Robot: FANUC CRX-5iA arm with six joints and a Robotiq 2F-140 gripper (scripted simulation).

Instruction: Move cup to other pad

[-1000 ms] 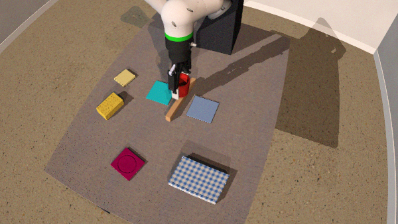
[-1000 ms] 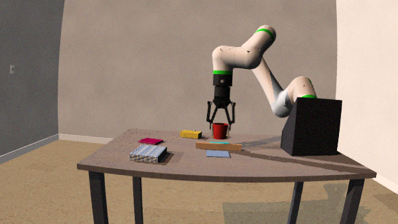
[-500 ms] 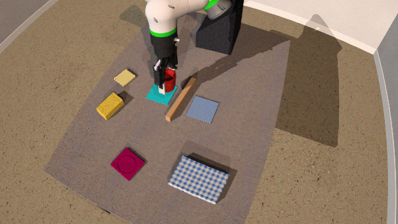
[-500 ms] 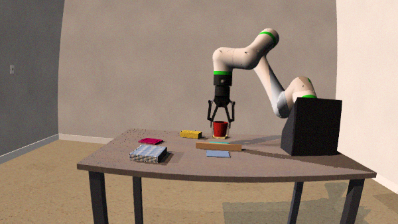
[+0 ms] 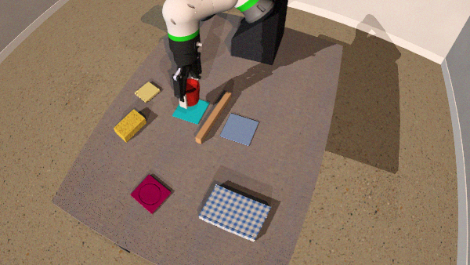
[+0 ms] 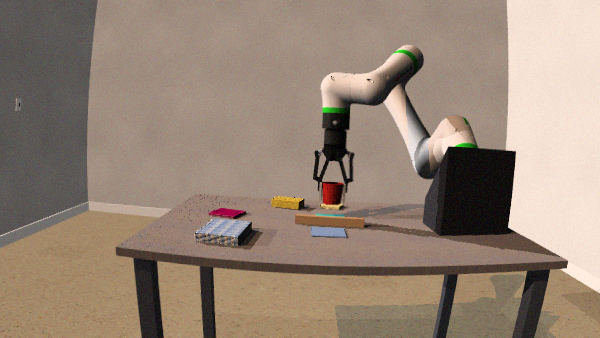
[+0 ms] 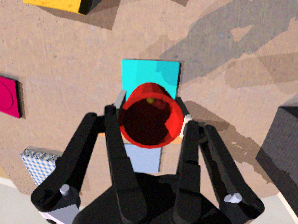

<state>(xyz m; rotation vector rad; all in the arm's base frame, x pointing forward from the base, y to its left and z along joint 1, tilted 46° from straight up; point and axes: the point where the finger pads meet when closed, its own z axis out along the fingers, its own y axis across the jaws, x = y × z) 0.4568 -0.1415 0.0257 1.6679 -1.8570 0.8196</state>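
The wooden rail is 10 mm ahead of my hand, 90 mm to the left of it and 80 mm below it. Also, from my hand: red cup: 20 mm below.
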